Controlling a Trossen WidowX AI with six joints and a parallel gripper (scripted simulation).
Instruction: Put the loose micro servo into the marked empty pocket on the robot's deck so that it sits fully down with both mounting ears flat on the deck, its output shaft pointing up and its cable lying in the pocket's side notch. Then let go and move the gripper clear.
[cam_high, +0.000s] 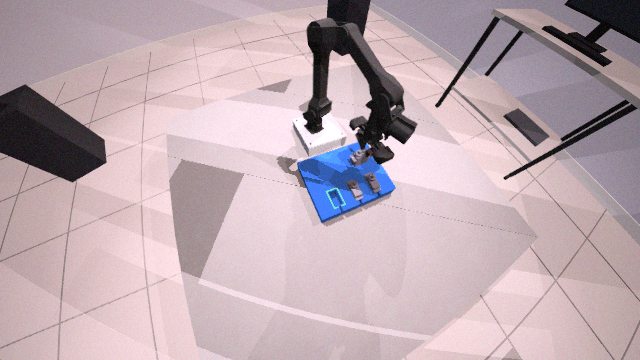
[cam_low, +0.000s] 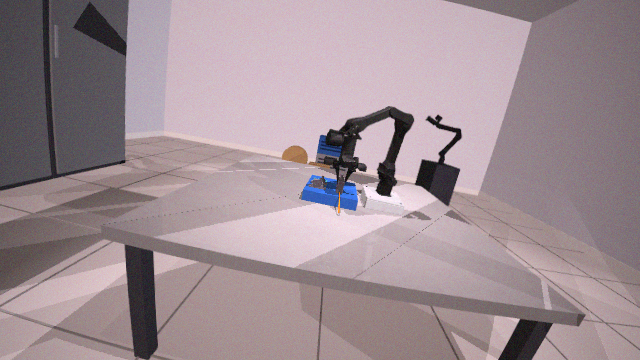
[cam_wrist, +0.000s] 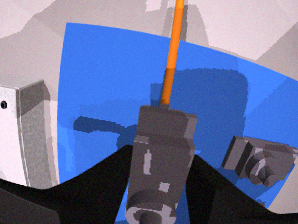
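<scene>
My gripper tip is now 30 mm past the blue deck, 80 mm to the left of it and 70 mm above it.
</scene>
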